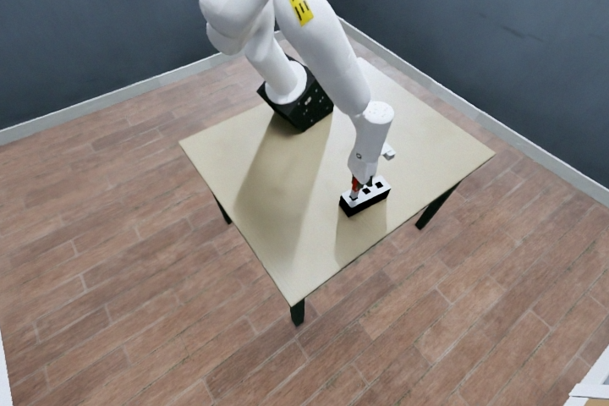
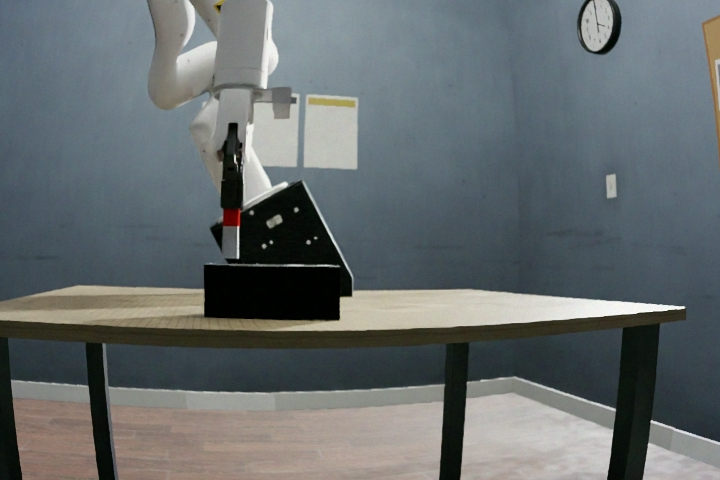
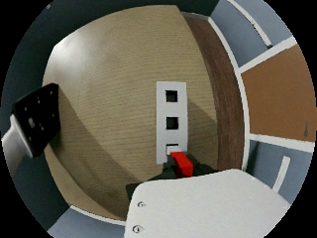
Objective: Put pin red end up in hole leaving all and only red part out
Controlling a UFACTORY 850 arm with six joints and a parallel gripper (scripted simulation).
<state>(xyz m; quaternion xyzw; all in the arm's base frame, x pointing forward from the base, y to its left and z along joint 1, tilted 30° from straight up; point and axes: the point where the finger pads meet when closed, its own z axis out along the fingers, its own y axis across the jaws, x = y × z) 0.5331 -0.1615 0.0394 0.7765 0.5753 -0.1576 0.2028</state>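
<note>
The pin lies 10 mm below my hand. From my hand the other things lie so: black block: 20 mm ahead, 60 mm to the left, 130 mm below.
</note>
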